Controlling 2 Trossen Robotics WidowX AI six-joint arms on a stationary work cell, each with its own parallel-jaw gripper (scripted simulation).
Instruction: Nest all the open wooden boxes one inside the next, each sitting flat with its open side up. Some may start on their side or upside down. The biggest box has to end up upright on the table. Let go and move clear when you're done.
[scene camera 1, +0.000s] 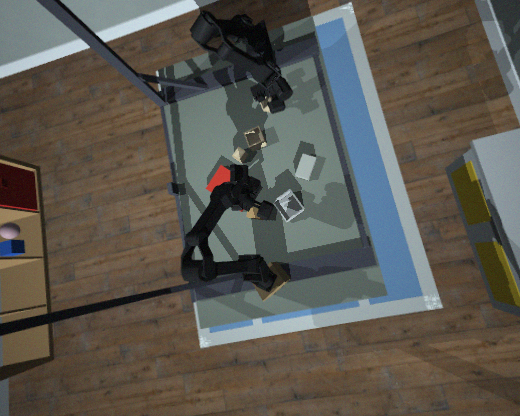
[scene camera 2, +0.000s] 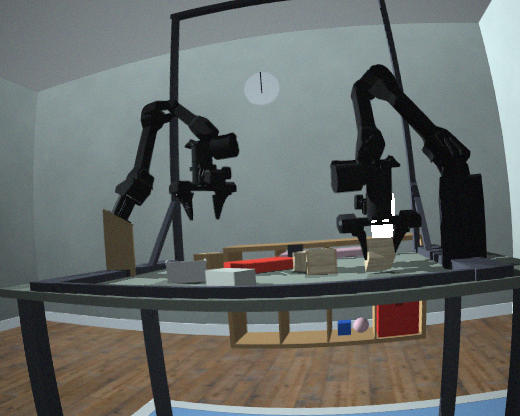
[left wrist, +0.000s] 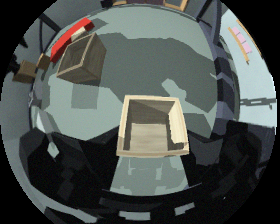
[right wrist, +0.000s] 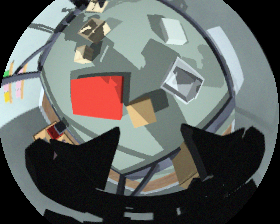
Observation:
The pictures show: the left gripper, the right gripper, a flat red box, a grey open box and a white block.
The left gripper shows as well in the left wrist view. The right gripper also shows in the right wrist view.

